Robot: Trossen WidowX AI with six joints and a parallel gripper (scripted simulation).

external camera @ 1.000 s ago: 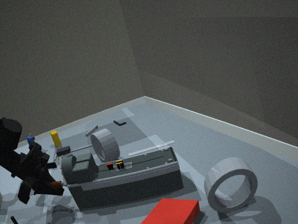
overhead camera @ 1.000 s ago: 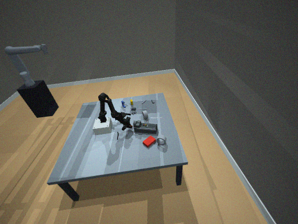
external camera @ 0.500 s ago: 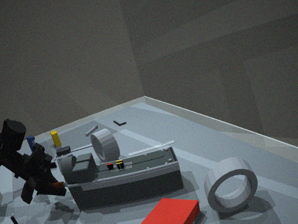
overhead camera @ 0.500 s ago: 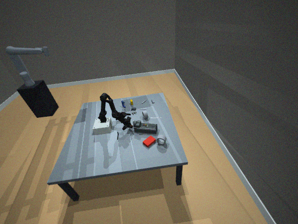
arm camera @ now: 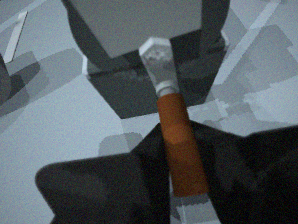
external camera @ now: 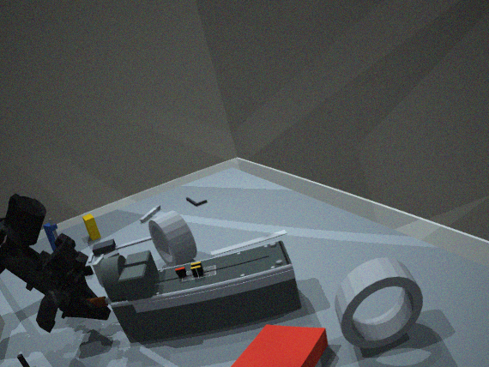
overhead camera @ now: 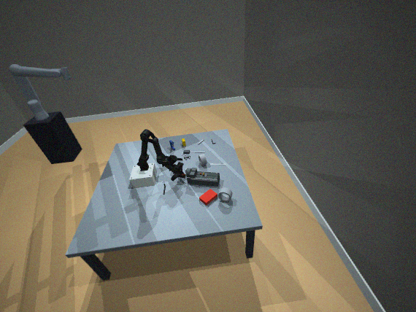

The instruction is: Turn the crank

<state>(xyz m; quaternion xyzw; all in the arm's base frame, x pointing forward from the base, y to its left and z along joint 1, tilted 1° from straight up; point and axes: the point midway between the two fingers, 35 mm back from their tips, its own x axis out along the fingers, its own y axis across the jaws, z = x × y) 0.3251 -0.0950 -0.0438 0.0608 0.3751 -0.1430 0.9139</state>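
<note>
My gripper tip is now 2 cm past the brown handle, 1 cm to the right of it and 3 cm below it. From my gripper tip the other things lie so: yellow block (2 cm behind, 56 cm to the left); then blue clamp (14 cm behind, 51 cm to the left, 2 cm above); then red pointer (14 cm ahead, 4 cm to the right, 5 cm above).
</note>
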